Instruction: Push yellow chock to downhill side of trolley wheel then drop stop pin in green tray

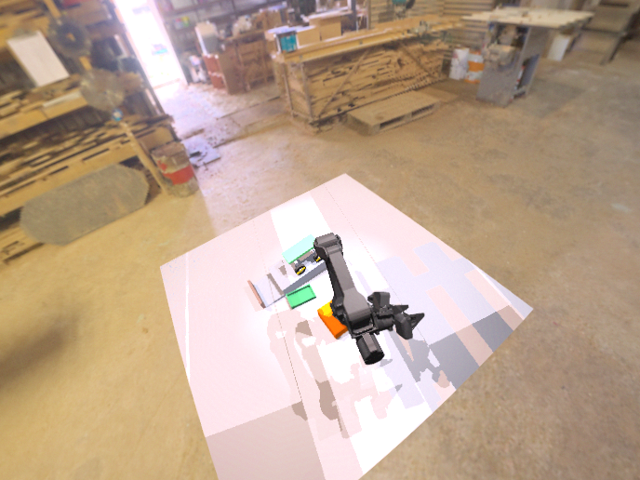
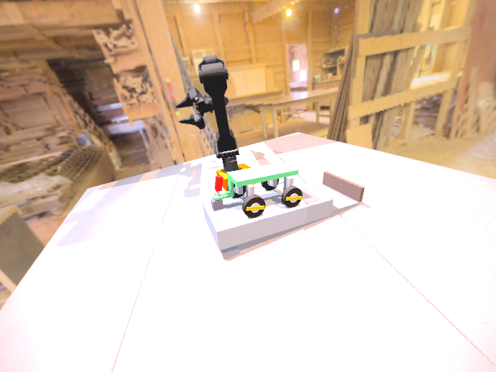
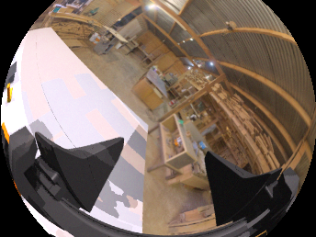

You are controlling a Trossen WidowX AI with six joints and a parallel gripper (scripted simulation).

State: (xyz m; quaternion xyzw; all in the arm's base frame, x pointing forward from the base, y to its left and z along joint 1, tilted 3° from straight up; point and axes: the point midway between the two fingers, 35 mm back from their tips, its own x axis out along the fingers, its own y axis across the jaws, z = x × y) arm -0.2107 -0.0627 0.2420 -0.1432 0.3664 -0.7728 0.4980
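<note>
Now: gripper tip 41 cm short of the yellow chock, 7 cm to the left of it and 26 cm above it. From my gripper tip the other things lie so: trolley 55 cm ahead, 1 cm to the left, 17 cm below; green tray 45 cm ahead, 13 cm to the left, 29 cm below; red-headed stop pin 51 cm ahead, 9 cm to the right, 15 cm below.
</note>
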